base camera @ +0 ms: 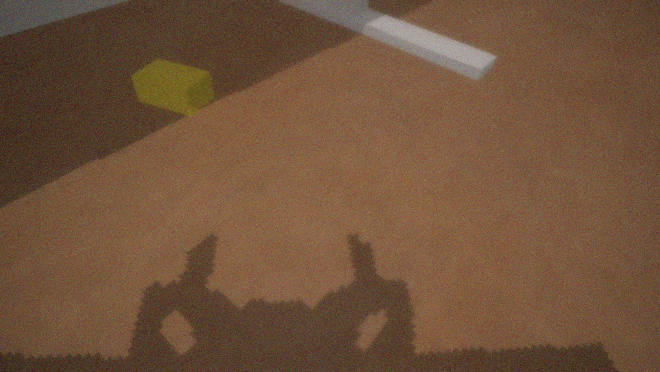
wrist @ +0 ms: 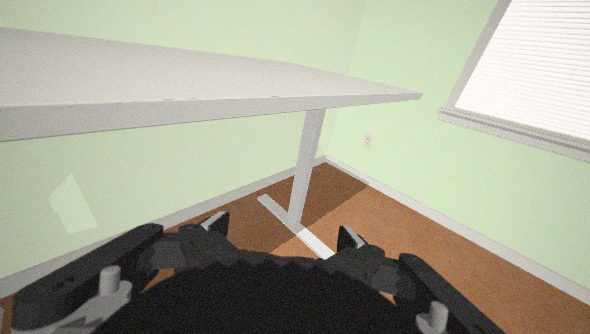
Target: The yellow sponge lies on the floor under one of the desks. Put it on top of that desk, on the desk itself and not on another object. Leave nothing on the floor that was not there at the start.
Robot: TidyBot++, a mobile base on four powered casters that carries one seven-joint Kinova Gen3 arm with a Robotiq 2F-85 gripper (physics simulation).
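Frame: origin at the arm's base, x ahead, y left, z up, level; millimetres.
Seen in the pictures: gripper, fingertip midpoint: (wrist: 283, 231).
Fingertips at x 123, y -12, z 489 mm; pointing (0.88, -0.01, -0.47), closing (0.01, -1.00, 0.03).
A point is followed by its place in that frame.
The yellow sponge (base camera: 170, 86) @(x 594, y 194, z -352 mm) lies on the floor at the upper left of the base camera view, in the desk's shadow close to the shadow's edge. It does not show in the wrist view. The white desk (wrist: 200, 80) @(x 321, y 137, z 554 mm) stands across the left and middle of the wrist view, with its front edge facing me. My gripper (wrist: 283, 231) @(x 123, y -12, z 489 mm) is open, with its fingers wide apart and no object between them. It is in front of the desk, with its tips seen below the desk's edge. In the base camera view its shadow falls on the floor, below and right of the sponge.
The desk's leg (wrist: 306, 170) @(x 945, y -110, z 69 mm) rises from a white foot bar (base camera: 430, 45) @(x 809, y -253, z -371 mm) (wrist: 315, 242) @(x 852, y -247, z -371 mm), right of the sponge in the base camera view. Green walls (wrist: 410, 165) @(x 1496, y -1009, z -48 mm) meet in a corner behind the desk. A window with blinds (wrist: 530, 65) @(x 1289, y -1235, z 748 mm) is at the right.
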